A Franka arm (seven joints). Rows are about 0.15 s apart.
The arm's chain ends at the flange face. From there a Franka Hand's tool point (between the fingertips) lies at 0.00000 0.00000 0.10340 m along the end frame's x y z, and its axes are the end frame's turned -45 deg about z.
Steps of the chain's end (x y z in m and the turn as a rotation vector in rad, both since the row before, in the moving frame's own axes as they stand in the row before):
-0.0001, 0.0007, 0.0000, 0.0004, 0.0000, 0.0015
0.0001, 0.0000, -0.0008, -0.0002, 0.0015, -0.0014
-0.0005, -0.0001, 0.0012, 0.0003, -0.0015, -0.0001
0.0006, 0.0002, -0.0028, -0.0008, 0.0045, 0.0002
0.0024, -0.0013, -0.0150, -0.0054, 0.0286, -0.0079
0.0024, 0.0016, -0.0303, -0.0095, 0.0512, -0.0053
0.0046, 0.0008, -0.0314, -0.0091, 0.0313, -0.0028
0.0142, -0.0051, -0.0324, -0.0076, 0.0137, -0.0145
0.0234, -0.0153, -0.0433, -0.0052, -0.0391, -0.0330
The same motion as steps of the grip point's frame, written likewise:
-0.0005, 0.0004, 0.0000, 0.0003, 0.0003, 0.0015
0.0002, 0.0002, -0.0008, -0.0012, 0.0009, -0.0014
-0.0004, -0.0006, 0.0012, 0.0013, -0.0008, -0.0001
0.0006, 0.0010, -0.0028, -0.0037, 0.0026, 0.0002
0.0043, 0.0033, -0.0150, -0.0240, 0.0164, -0.0079
0.0036, 0.0073, -0.0304, -0.0429, 0.0295, -0.0053
0.0043, 0.0068, -0.0315, -0.0286, 0.0157, -0.0028
0.0141, 0.0080, -0.0324, -0.0151, 0.0043, -0.0145
0.0241, 0.0033, -0.0434, 0.0240, -0.0313, -0.0330

